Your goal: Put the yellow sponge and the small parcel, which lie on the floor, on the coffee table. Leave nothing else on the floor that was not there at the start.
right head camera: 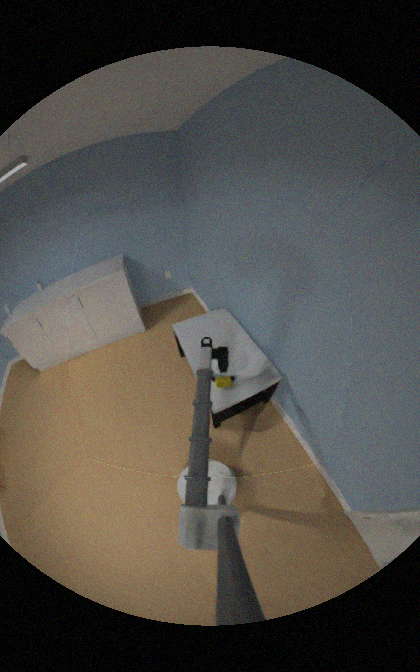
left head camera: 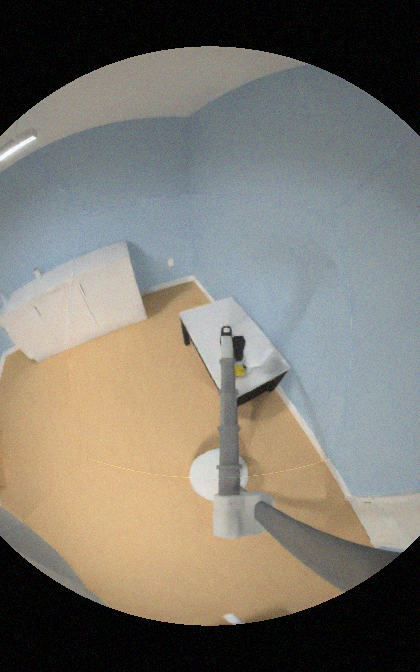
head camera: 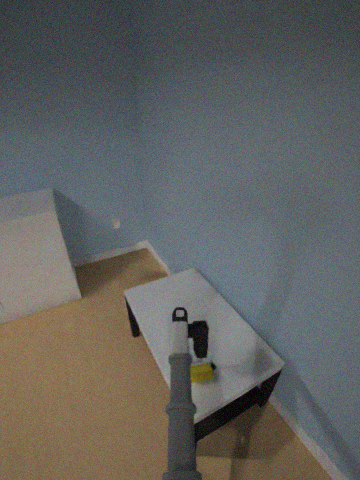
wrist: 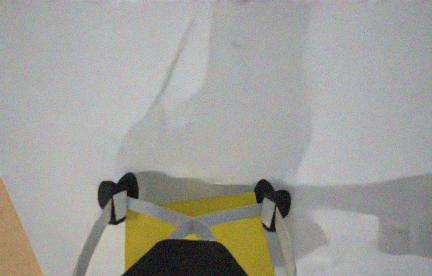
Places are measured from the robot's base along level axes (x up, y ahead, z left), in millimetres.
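Where they show: gripper, fingertip midpoint: (wrist: 197, 192).
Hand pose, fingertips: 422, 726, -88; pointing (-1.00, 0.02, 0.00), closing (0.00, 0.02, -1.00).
After its pixels a point has its place, as x, y, z.
The yellow sponge (head camera: 201, 373) {489, 672, -94} (left head camera: 240, 370) (right head camera: 223, 382) (wrist: 145, 232) {477, 706, -54} is between the two fingers of my gripper (head camera: 201, 368) {423, 726, -88} (right head camera: 223, 378) (wrist: 197, 192) {423, 726, -88}. The gripper is shut on it, with a fingertip at each side, and the sponge looks slightly skewed in the wrist view. Both are over the near part of the white coffee table (head camera: 155, 295) {422, 1248, 157} (left head camera: 205, 315) (right head camera: 197, 324) (wrist: 60, 75) {422, 821, 42}, at or very close to its top; exact contact cannot be told. The wrist and palm hide part of the sponge. The small parcel does not show in these views.
A white cabinet (head camera: 30, 265) {488, 1491, 1131} (left head camera: 80, 305) (right head camera: 75, 325) stands at the left against the wall. The table's far long side is close to the blue wall (head camera: 260, 225) {1013, 1085, -386} (left head camera: 310, 250) (right head camera: 300, 260). My arm (head camera: 181, 415) {840, 361, -1} (left head camera: 229, 410) (right head camera: 201, 420) extends over the floor and the table's near left edge.
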